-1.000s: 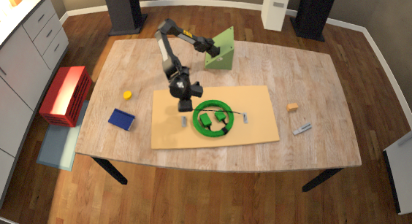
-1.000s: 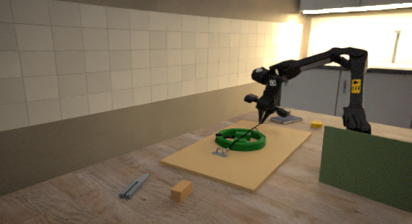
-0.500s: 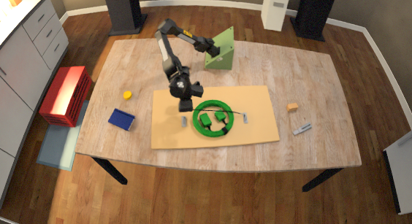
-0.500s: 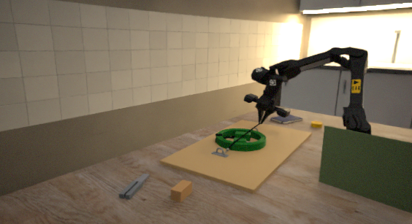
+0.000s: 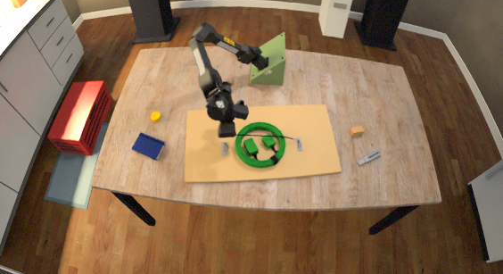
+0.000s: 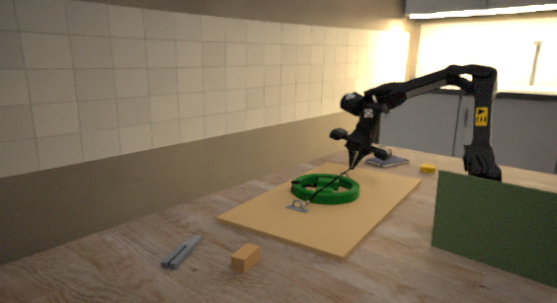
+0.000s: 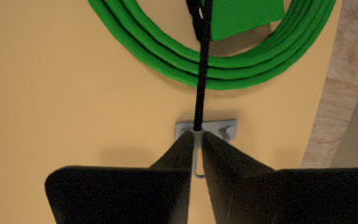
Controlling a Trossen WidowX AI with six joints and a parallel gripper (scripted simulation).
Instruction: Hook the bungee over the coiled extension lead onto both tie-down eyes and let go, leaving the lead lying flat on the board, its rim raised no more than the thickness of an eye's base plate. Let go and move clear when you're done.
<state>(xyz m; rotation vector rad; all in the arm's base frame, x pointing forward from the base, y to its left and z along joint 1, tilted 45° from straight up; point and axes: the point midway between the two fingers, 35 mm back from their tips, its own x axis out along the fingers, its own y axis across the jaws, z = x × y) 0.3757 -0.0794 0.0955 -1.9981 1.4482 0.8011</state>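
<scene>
Now: the coiled extension lead 20 mm ahead of my hand, 130 mm to the left of it and 70 mm below it. Also, from my hand: grey clamp (60 mm ahead, 600 mm to the left, 90 mm below); yellow disc (100 mm behind, 350 mm to the right, 90 mm below).
</scene>
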